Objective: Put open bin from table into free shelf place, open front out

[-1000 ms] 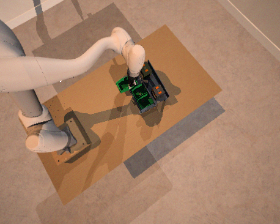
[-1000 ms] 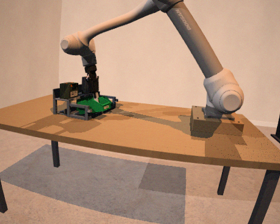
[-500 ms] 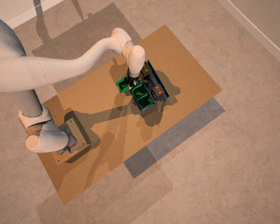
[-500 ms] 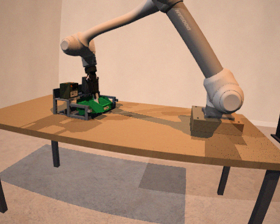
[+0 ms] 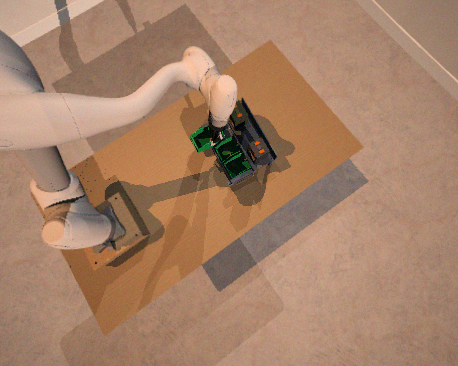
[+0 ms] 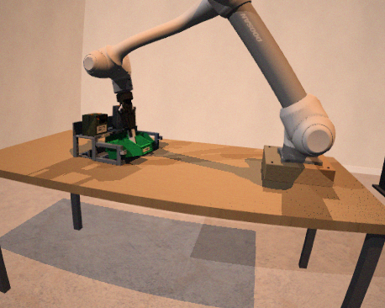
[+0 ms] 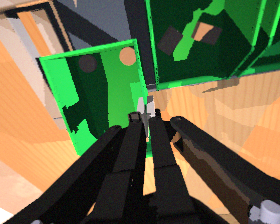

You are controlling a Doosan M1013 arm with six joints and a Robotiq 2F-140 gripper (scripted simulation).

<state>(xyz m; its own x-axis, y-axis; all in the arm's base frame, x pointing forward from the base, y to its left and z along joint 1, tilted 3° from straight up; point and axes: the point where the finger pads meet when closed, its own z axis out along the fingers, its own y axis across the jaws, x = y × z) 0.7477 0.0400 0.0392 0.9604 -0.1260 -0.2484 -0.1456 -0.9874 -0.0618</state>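
The shelf lip lies 2 cm behind my hand, 6 cm to the right of it and 9 cm below it.
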